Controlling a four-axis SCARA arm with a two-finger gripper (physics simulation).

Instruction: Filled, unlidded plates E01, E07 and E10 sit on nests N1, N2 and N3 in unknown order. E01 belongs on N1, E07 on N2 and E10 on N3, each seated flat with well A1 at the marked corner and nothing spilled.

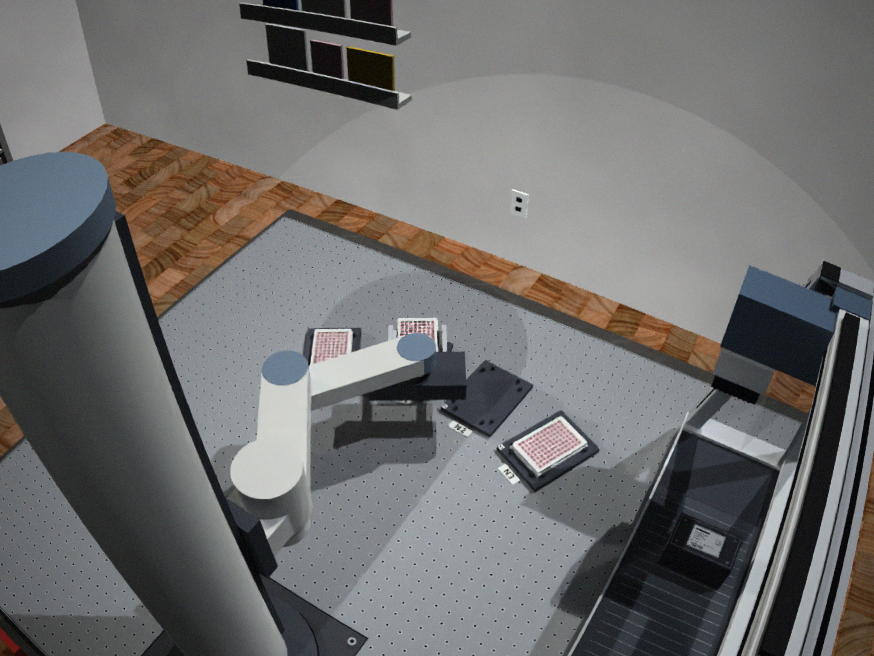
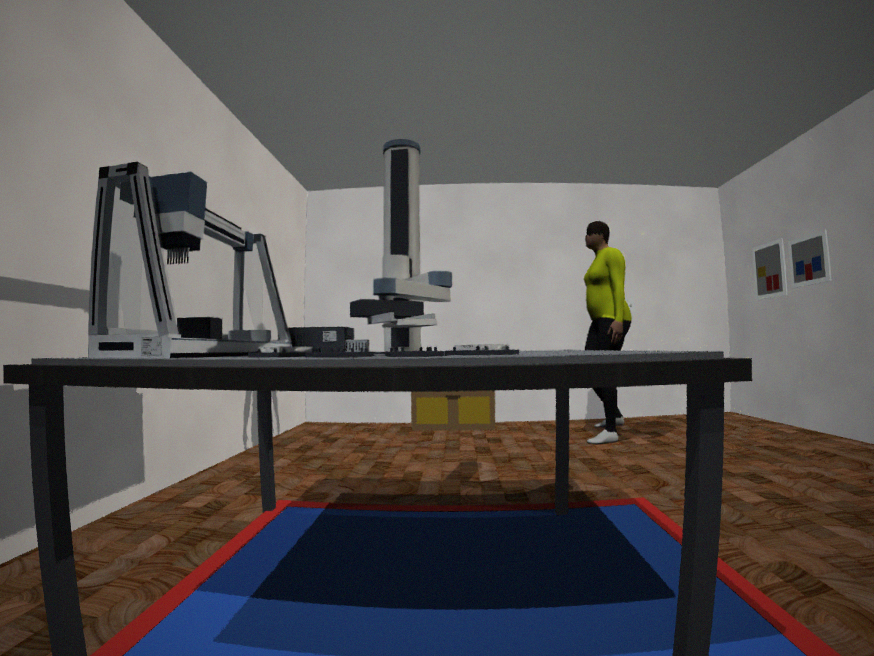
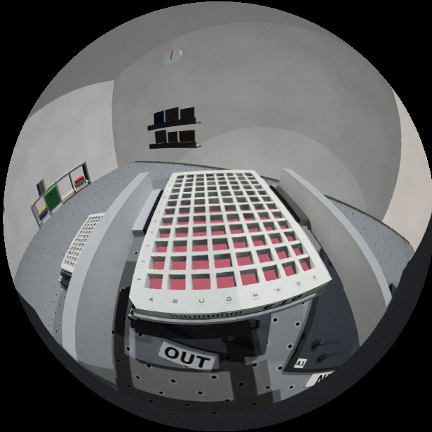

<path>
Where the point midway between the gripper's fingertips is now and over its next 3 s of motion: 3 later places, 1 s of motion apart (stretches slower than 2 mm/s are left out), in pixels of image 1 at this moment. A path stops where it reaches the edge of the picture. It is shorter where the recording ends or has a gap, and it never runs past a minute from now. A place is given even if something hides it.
My gripper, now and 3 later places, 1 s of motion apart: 417, 328; 421, 329; 419, 337; 418, 346
</path>
